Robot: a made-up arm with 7 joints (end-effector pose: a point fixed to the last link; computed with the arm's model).
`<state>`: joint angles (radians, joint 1 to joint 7).
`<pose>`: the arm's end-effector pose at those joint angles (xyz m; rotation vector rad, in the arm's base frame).
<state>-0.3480 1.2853 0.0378 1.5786 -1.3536 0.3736 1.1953</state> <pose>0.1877 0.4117 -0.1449 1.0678 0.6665 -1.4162</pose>
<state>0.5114 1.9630 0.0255 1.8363 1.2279 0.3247 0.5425</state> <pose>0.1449 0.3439 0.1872 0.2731 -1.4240 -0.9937</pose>
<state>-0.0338 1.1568 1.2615 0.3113 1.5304 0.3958 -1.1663</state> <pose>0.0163 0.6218 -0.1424 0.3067 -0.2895 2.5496</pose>
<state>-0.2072 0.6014 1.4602 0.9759 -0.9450 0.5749 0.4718</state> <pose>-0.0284 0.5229 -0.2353 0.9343 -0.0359 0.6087</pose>
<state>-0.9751 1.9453 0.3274 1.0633 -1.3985 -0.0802 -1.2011</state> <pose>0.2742 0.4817 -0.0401 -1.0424 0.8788 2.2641</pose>
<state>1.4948 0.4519 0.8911 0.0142 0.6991 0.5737 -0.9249</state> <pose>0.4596 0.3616 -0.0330 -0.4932 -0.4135 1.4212</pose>
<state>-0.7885 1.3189 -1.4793 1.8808 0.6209 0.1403 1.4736</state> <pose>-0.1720 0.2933 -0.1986 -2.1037 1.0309 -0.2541</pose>
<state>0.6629 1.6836 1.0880 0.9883 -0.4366 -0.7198 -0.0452</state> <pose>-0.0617 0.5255 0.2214 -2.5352 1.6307 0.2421</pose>
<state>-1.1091 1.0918 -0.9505 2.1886 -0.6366 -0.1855 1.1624</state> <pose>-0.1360 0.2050 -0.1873 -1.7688 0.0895 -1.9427</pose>
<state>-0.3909 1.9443 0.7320 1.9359 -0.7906 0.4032 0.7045</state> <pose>0.2240 0.2762 0.1314 2.0249 -0.4386 -1.5958</pose>
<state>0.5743 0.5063 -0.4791 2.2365 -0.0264 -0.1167 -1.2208</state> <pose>0.2242 0.1352 -0.0562 0.2262 -2.7647 0.7416</pose>
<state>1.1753 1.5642 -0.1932 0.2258 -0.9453 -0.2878 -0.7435</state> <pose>0.0312 0.6428 0.0408 2.4577 -0.5122 -0.2093</pose>
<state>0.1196 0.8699 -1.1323 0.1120 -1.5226 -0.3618 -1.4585</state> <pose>0.0521 0.5117 -0.3439 0.5435 -1.0631 -2.4252</pose>
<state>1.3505 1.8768 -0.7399 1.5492 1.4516 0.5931 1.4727</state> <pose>0.0923 0.4598 0.1503 -0.7381 -1.2969 -0.9287</pose>
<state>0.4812 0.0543 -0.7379 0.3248 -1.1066 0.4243 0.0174</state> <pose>0.2803 0.1140 -0.4216 0.8873 -0.3448 -1.6083</pose>
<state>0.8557 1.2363 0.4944 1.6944 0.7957 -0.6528 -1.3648</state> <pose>0.1179 0.4153 0.1591 -0.1111 2.0870 -1.4137</pose>
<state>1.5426 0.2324 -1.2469 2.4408 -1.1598 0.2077 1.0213</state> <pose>0.1446 0.0272 0.0423 -1.3467 1.4700 1.7433</pose>
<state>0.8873 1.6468 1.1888 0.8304 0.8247 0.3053 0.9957</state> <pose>-0.1063 0.5620 0.1668 0.4908 -2.8509 -0.1428</pose>
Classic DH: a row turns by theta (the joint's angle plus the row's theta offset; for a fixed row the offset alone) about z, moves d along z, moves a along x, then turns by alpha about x. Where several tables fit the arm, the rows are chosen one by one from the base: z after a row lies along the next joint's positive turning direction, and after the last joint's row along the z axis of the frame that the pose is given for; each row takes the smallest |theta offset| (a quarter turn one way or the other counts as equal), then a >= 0, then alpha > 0; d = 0 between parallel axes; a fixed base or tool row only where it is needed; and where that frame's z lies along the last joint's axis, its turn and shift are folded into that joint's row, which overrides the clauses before.
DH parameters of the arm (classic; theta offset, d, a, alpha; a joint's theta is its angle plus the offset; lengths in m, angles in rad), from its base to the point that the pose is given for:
base (fixed): 0 0 0 1.5708
joint 1: 1.5708 -0.1352 0 1.5708
joint 2: 1.5708 0 0 1.5708
joint 3: 1.5708 -0.2874 0 1.5708
joint 4: 0 0 0 -1.5708
joint 5: 0 -0.226 0 -1.5708
joint 6: -1.5708 0 0 1.5708
joint 7: 1.5708 0 0 1.5708
tool (fixed): -1.5708 0 0 0

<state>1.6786 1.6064 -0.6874 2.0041 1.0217 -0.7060 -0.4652</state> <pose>0.1054 0.3322 0.1709 -0.2208 2.8520 0.2921</pose>
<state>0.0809 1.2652 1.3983 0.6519 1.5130 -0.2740 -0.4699</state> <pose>0.0244 0.6213 -0.0098 -0.2725 2.0025 -2.2201</pose>
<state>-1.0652 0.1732 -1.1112 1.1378 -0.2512 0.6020 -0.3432</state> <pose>-0.3130 0.0200 -0.2773 -0.3335 0.2318 -1.1592</pose>
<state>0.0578 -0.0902 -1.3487 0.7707 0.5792 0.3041 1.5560</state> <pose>0.0597 -0.0582 -0.4311 -2.0248 0.4724 -0.9237</pose>
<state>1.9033 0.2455 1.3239 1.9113 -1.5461 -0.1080 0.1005</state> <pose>0.1299 0.3871 0.0999 1.6686 -1.3529 1.7126</pose>
